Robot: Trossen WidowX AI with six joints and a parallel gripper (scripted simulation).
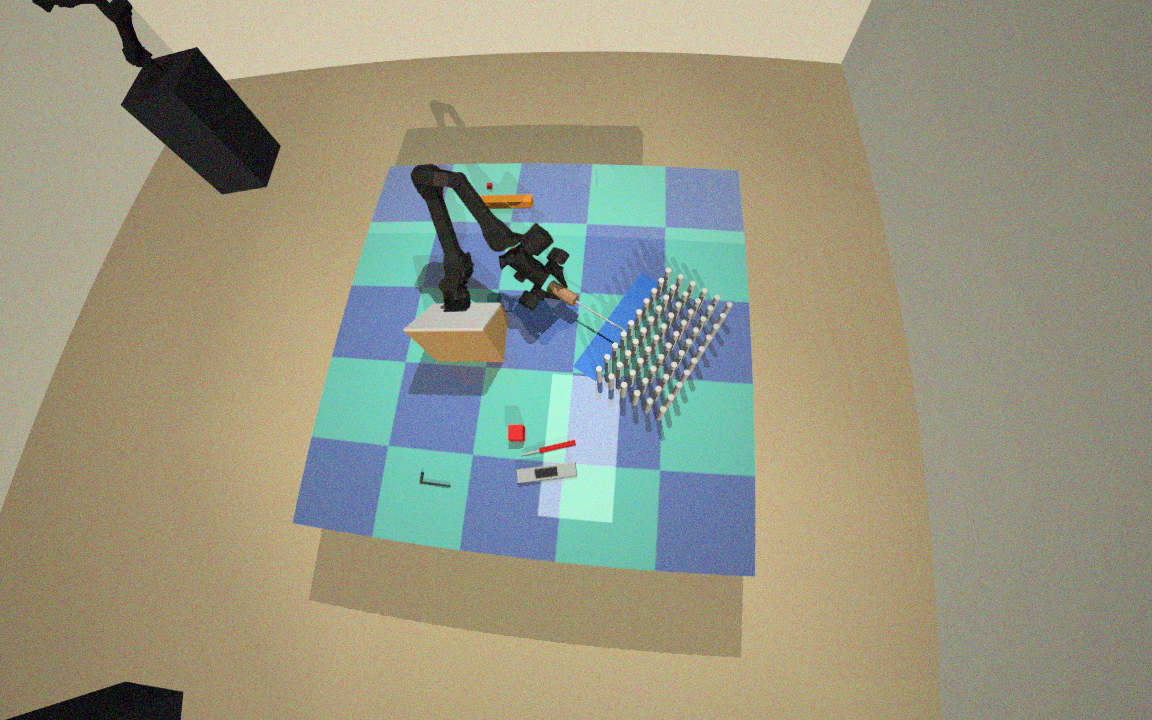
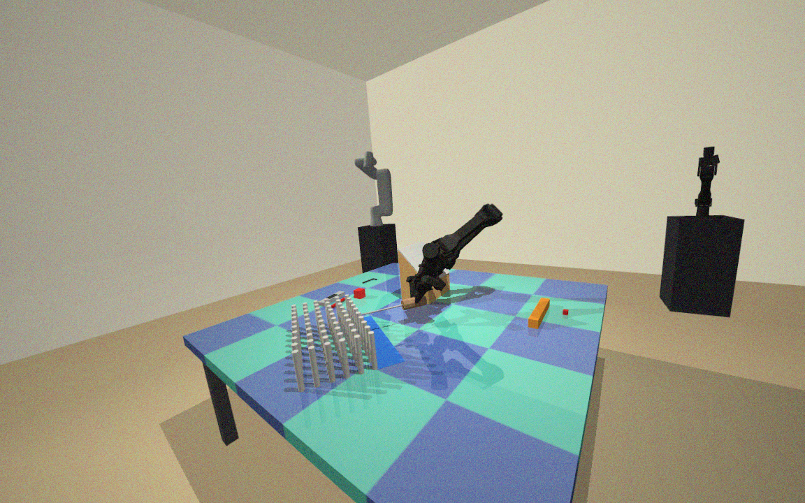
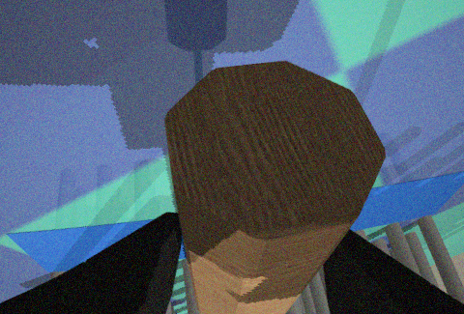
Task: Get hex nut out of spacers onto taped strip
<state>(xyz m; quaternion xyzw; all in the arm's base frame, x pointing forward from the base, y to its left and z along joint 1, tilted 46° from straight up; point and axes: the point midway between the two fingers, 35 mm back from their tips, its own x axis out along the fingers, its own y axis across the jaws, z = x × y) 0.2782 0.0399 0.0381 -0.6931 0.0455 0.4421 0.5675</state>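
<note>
The blue taped strip is 16 cm ahead of my gripper tip, 8 cm below it and 7 cm to the right of it. From my gripper tip the other things lie so: orange block 41 cm to the left, 21 cm behind, 6 cm below; then wooden-handled pick 8 cm ahead, 6 cm to the right, 1 cm below; then red-handled tool 44 cm to the right, 8 cm behind, 7 cm below.
</note>
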